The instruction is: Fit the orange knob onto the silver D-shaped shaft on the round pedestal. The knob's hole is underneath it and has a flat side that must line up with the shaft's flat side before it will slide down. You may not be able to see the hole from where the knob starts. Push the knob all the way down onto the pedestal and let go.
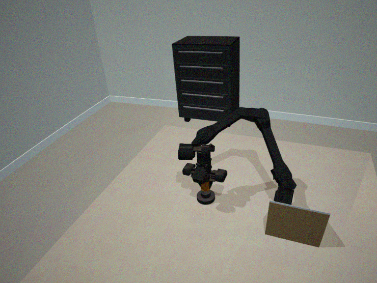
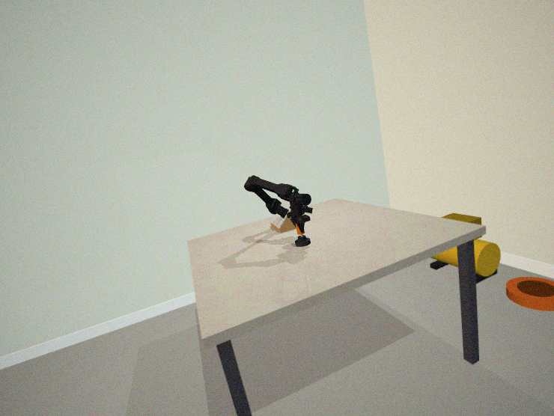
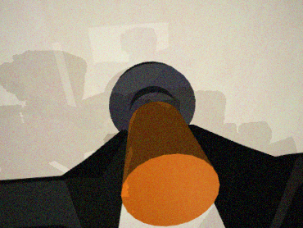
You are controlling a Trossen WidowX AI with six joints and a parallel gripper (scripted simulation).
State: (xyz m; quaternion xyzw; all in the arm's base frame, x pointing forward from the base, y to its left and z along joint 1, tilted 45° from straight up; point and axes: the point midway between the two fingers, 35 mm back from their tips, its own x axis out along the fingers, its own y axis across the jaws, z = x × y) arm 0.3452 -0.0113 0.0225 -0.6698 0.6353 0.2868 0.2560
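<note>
The orange knob is 3 cm above my gripper tip. From my gripper tip the other things lie so: dark round pedestal: 4 cm below.
</note>
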